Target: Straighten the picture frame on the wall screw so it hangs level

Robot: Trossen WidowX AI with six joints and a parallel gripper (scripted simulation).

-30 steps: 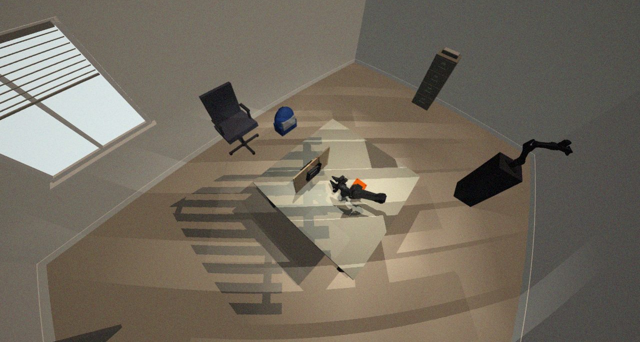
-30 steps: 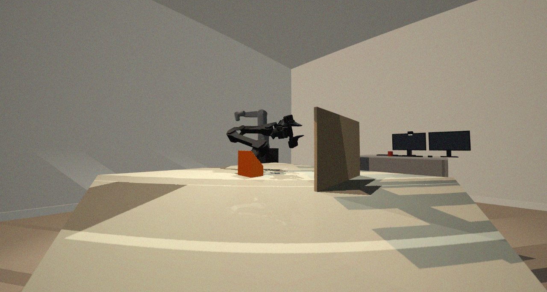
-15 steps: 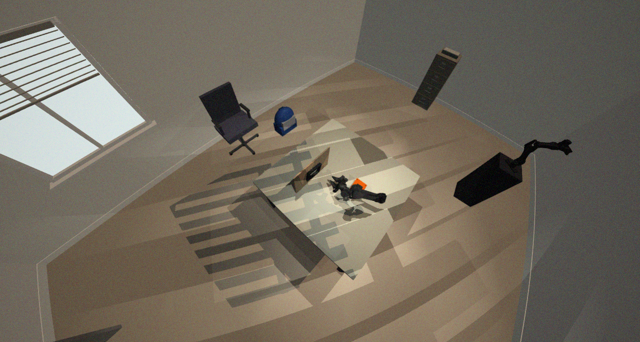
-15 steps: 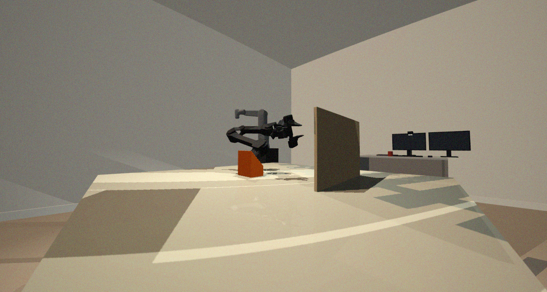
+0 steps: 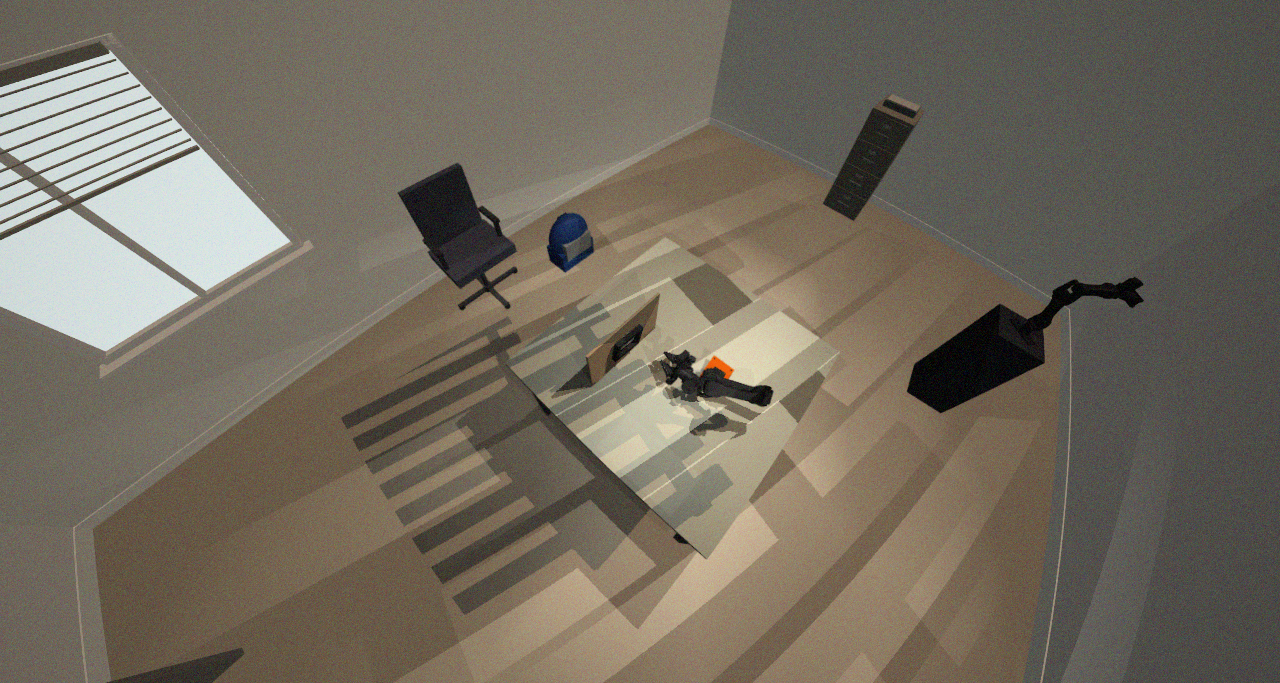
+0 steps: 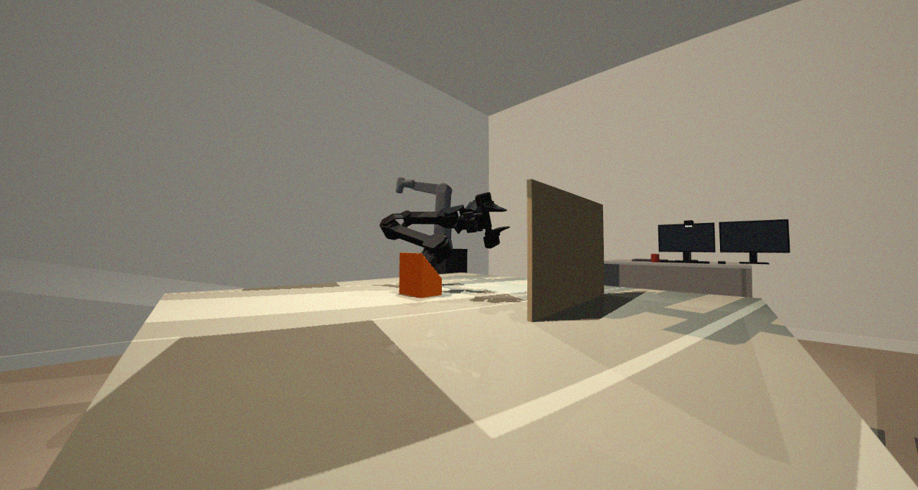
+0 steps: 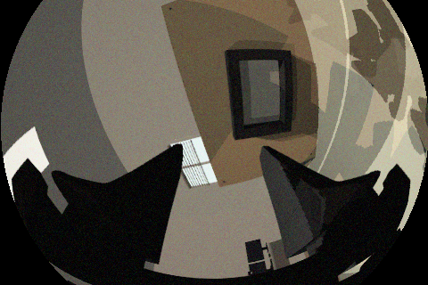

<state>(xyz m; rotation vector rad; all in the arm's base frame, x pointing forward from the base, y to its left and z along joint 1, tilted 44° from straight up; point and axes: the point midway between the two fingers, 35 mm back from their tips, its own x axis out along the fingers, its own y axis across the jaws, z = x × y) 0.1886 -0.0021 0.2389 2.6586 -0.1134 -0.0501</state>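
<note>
Now: the black picture frame 20 cm ahead of my gripper tip and 9 cm below it. From my gripper tip the other things lie so: brown wall board: 21 cm ahead, 1 cm to the right, 10 cm below.
</note>
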